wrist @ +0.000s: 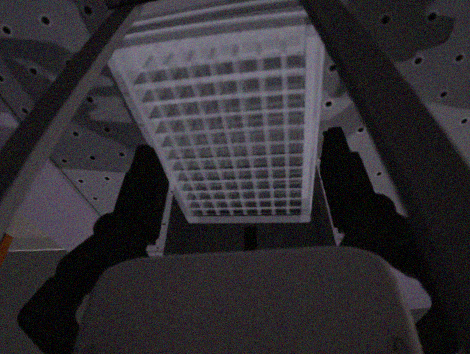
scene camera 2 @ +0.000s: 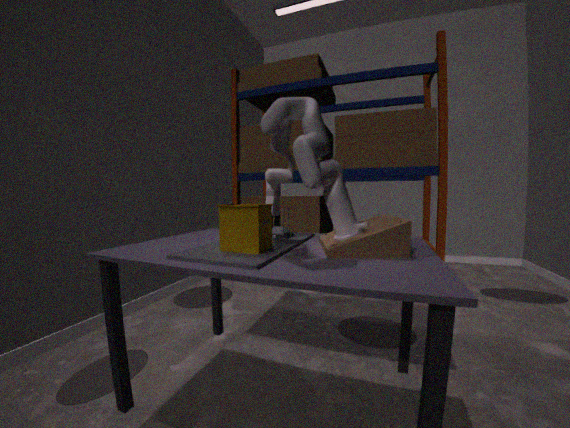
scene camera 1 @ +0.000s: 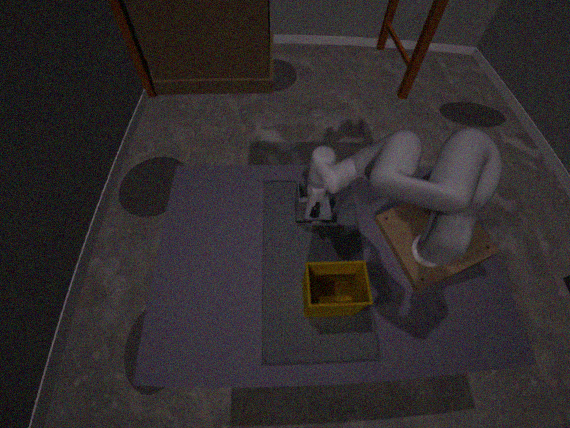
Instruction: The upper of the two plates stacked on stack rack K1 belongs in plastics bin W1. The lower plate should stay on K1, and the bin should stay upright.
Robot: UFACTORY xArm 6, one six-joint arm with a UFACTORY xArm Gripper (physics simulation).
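Places are measured from the arm's base along level axes (x ahead, y left, z up), in millimetres.
Pixels of known places: gripper, fingertip midpoint: (wrist: 239,156) (scene camera 2: 273,227) (scene camera 1: 313,206); arm's base, origin of the base link: (scene camera 2: 349,235).
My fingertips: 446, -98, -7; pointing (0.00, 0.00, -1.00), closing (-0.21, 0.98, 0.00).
For each thing: its middle in the pictures, then the offset to it from my fingertips, as dx, dy, dz. Level surfaces: height alone.
- upper plate, body centre: (wrist: 233,148) (scene camera 1: 313,206) -2, -3, -3
- Stack rack K1, body centre: (wrist: 233,182) (scene camera 1: 317,201) (scene camera 2: 275,222) -12, -4, +28
- Plastics bin W1, body centre: (scene camera 1: 332,291) (scene camera 2: 246,227) -106, +327, +43
- grey perforated board, its level: dz -47
- purple table, its level: dz -59
The upper plate (wrist: 235,115), pale with a grid of square wells, lies between my gripper's fingers in the wrist view. Pale layered edges show at its far end; the lower plate is mostly hidden beneath it. Stack rack K1 (scene camera 1: 298,212) (wrist: 372,92) is dark, and its bars flank the plates. My gripper (scene camera 1: 318,214) (wrist: 239,156) is open and points down over the rack, its black fingers beside the plate's long sides. Finger height against each plate is hard to tell. Plastics bin W1 (scene camera 1: 337,310) (scene camera 2: 244,230), yellow and open-topped, stands upright in front of the rack.
Rack and bin stand on a grey perforated board (scene camera 1: 285,330) (scene camera 2: 200,256) on the purple table (scene camera 1: 210,280) (scene camera 2: 380,277). The arm's wooden wedge base (scene camera 1: 400,235) (scene camera 2: 380,242) is to the right. A tall shelf unit (scene camera 2: 441,150) with cartons stands behind the table.
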